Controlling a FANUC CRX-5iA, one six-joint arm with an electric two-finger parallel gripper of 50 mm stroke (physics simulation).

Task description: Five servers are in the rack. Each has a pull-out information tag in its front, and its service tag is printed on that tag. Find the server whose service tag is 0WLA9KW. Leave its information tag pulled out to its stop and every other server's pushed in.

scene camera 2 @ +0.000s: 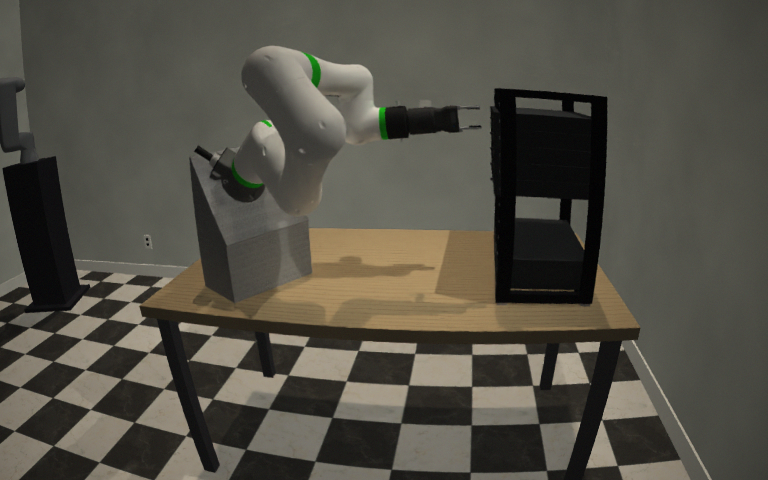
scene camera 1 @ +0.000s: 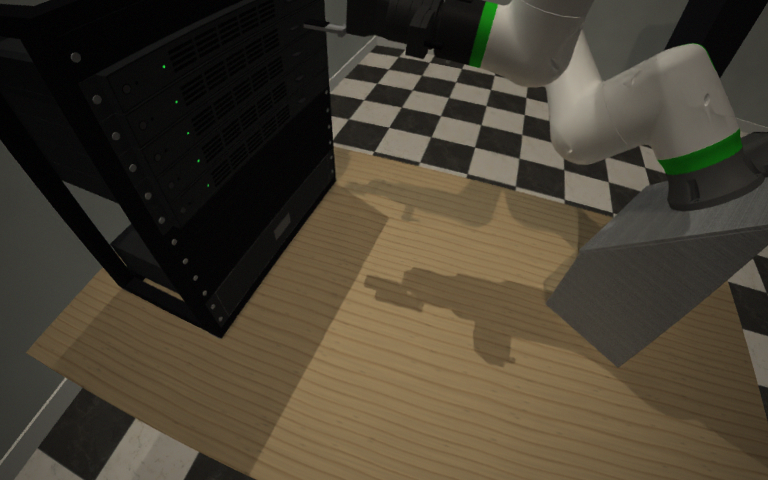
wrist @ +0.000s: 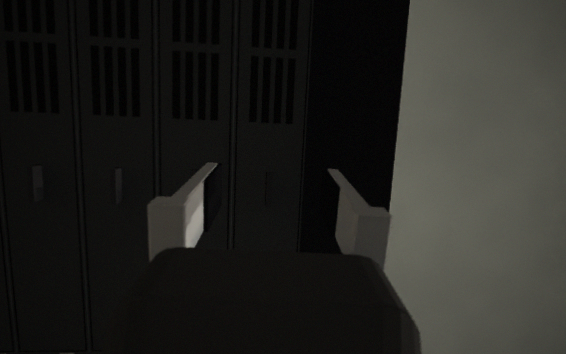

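Seen in the pictures: gripper, fingertip midpoint: (scene camera 2: 480, 117) (scene camera 1: 306, 4) (wrist: 271, 186); arm's base at its link origin: (scene camera 2: 242, 181) (scene camera 1: 714, 191).
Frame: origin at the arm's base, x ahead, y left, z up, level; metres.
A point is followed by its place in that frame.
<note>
The black rack (scene camera 1: 165, 246) @[x 0.868, y 0.092, z -0.042 m] (scene camera 2: 505, 237) @[x 0.689, y -0.373, z -0.128 m] holds the five dark servers (scene camera 1: 237, 90) @[x 0.774, y -0.086, z 0.094 m] (scene camera 2: 552, 155) @[x 0.817, y -0.394, z 0.092 m] in its upper part. The wrist view is turned, so the servers stand as columns. The top server (wrist: 270, 145) @[x 0.724, y -0.205, z 0.177 m] is the rightmost column; its tag (wrist: 267, 189) @[x 0.706, y -0.225, z 0.176 m] is a thin dark line, seemingly flush. Small light tag ends (wrist: 118, 185) @[x 0.709, y -0.227, z 0.089 m] (wrist: 38, 184) @[x 0.709, y -0.228, z 0.045 m] show on two servers farther left. The left finger covers the tag area of the server between. No service tag is readable. My gripper (scene camera 2: 479, 117) @[x 0.683, y -0.208, z 0.176 m] (wrist: 271, 186) @[x 0.683, y -0.208, z 0.176 m] is open and empty, in front of the top server, its fingertips apart from the rack.
The rack stands on the wooden table (scene camera 1: 396, 396) @[x 0.533, y 0.203, z -0.325 m] (scene camera 2: 385, 316) @[x 0.368, y -0.344, z -0.325 m]. The arm's grey pedestal (scene camera 1: 640, 294) @[x 0.127, y 0.114, z -0.137 m] (scene camera 2: 266, 266) @[x 0.058, y -0.093, z -0.248 m] stands at the other end. A lower black unit (scene camera 2: 546, 271) @[x 0.821, y -0.390, z -0.235 m] sits in the rack's bottom. The grey wall (wrist: 485, 150) shows beyond the rack.
</note>
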